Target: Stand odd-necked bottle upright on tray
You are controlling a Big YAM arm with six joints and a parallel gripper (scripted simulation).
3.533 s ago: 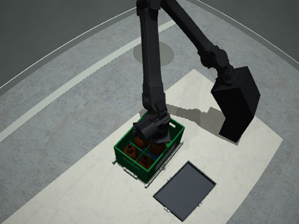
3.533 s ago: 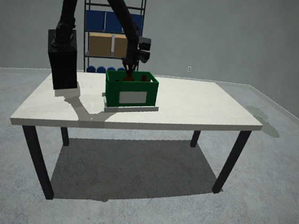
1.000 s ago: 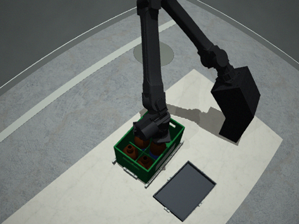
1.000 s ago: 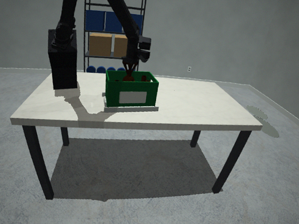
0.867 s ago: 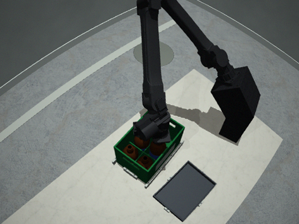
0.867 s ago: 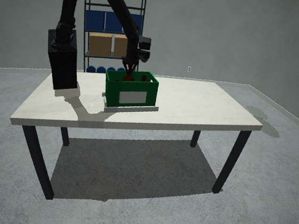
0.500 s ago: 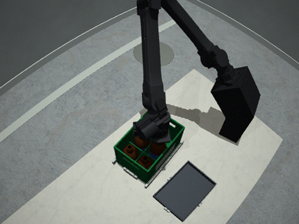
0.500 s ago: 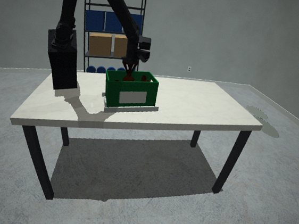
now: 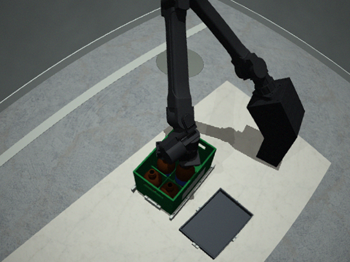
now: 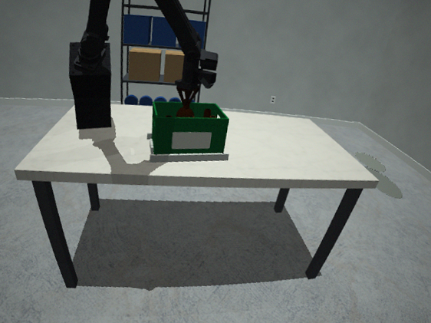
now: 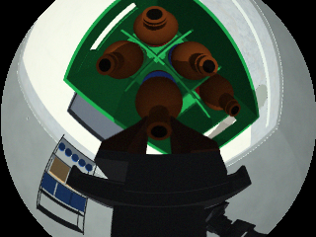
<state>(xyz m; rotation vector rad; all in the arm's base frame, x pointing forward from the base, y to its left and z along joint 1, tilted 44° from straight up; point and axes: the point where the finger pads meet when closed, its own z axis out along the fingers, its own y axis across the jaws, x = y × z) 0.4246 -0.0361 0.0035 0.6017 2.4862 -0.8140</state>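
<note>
Right now the crate is 110 mm below my hand, 40 mm to the right of it and 10 mm ahead of it. Also, from my hand: tray 230 mm to the left, 180 mm below, 20 mm ahead.
</note>
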